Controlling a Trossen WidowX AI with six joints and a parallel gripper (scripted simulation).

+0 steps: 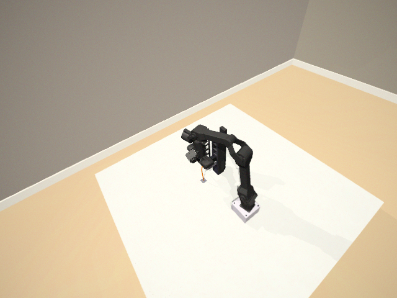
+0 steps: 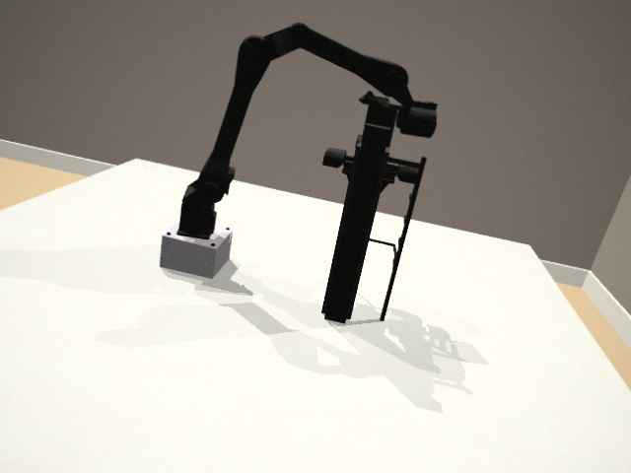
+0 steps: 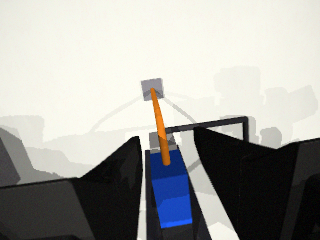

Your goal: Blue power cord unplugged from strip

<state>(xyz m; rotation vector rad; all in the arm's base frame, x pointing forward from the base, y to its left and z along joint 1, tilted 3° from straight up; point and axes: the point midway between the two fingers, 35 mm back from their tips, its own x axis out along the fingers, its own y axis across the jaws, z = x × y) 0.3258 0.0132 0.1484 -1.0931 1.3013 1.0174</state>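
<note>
Right now the blue plug is 7 cm to the right of my gripper tip, 1 cm below it and 1 cm behind it. The rest, counted from my gripper tip: grey block 18 cm below.
</note>
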